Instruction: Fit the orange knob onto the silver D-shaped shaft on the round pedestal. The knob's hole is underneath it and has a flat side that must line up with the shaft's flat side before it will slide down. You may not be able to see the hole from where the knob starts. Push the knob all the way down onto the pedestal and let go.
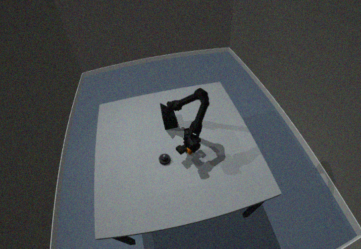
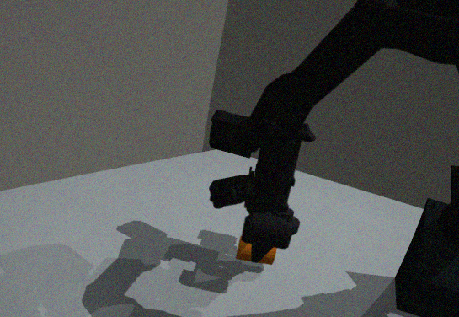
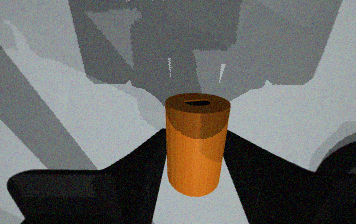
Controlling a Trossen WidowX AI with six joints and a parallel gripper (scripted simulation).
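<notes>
Now: the orange knob 10 mm to the right of my gripper tip, 10 mm behind it and 10 mm above it. Also, from my gripper tip: round dark pedestal 180 mm to the right, 50 mm ahead, 10 mm above.
</notes>
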